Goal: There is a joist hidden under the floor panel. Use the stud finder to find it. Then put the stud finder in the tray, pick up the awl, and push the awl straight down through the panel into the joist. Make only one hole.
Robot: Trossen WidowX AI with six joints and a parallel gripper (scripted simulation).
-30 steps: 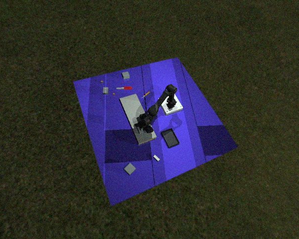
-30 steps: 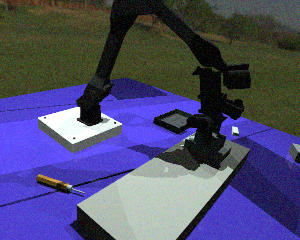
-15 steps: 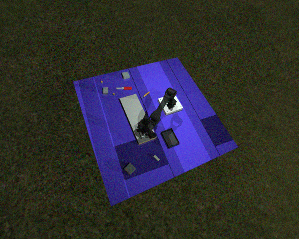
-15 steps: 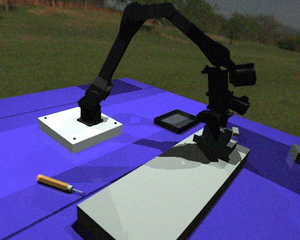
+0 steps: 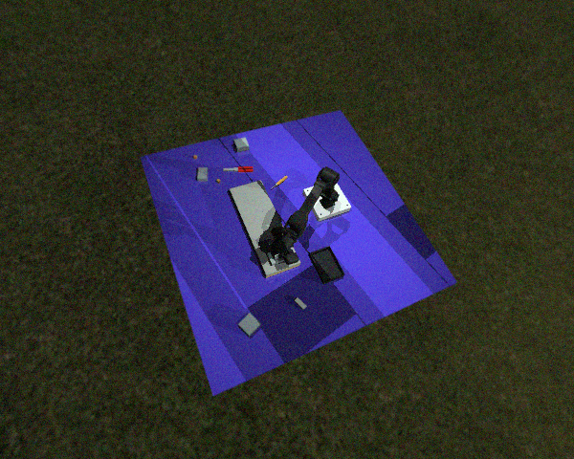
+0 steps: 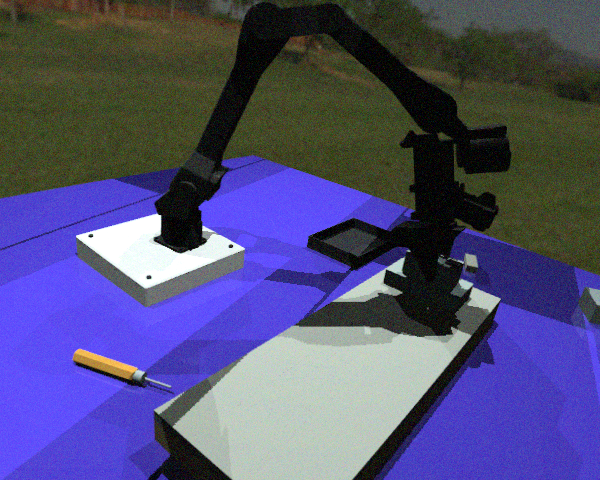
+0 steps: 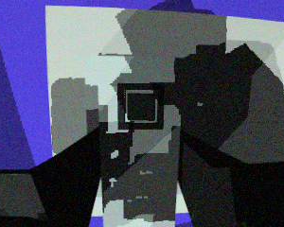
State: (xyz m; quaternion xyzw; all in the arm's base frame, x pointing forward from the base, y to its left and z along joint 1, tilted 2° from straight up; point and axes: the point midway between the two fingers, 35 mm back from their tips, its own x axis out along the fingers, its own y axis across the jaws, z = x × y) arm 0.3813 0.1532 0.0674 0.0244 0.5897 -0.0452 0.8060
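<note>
Right now my gripper tip is 20 cm past the tray, 14 cm to the right of it and 5 cm above it. Also, from my gripper tip: small white block: 2 cm ahead, 25 cm to the left, 6 cm below; stud finder: 2 cm above; awl: 22 cm behind, 39 cm to the right, 6 cm below.
</note>
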